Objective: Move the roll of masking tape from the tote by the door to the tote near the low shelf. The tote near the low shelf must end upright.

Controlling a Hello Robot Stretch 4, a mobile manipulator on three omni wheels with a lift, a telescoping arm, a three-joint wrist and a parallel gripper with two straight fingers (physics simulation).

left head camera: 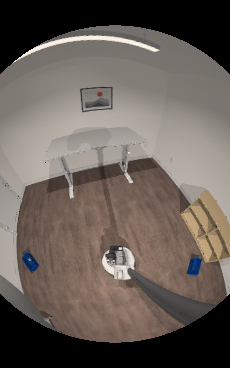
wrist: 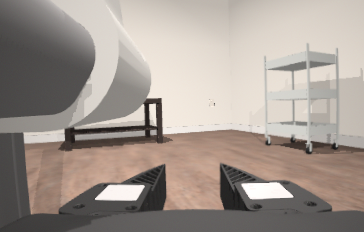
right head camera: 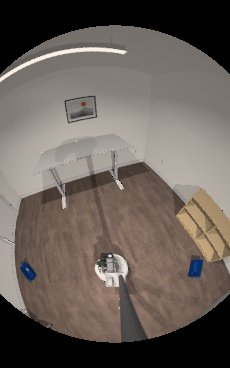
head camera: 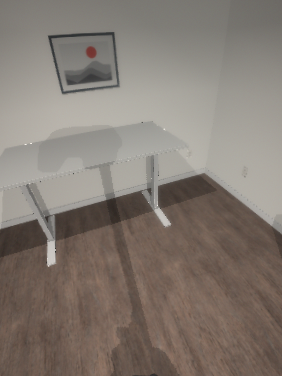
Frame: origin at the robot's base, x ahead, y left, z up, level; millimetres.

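Seen in the pictures: gripper, fingertip midpoint: [left head camera: 109, 265] [wrist: 192, 180] [right head camera: 101, 272].
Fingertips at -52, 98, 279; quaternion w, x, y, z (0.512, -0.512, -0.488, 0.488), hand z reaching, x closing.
Offsets run from my fingertips to a thing's top centre, as dx, dy, dz. Level surfaces: height alone.
A blue tote @[-363, +1328, -187] [left head camera: 34, 267] [right head camera: 31, 275] lies on the floor at the far left of both side head views; a small pale spot shows inside it, too small to tell if it is the tape roll. Another blue tote @[-284, -1377, -187] [left head camera: 194, 266] [right head camera: 195, 269] is on the floor at the right, beside the low tan shelf @[dz +304] [left head camera: 216, 206] [right head camera: 214, 206]; it looks upright, and its contents cannot be made out. My gripper [wrist: 192, 180] is open in the wrist view, with nothing between its fingers, and is away from both totes. The masking tape cannot be clearly identified.
A white desk @[dz +644] [head camera: 140, 138] [left head camera: 122, 135] [right head camera: 107, 144] stands against the wall under a framed picture [head camera: 88, 62]. In the wrist view, a dark low bench [wrist: 159, 122] stands at the left and a white wheeled cart [wrist: 308, 100] at the right. My round base [left head camera: 118, 261] [right head camera: 111, 268] is between the totes.
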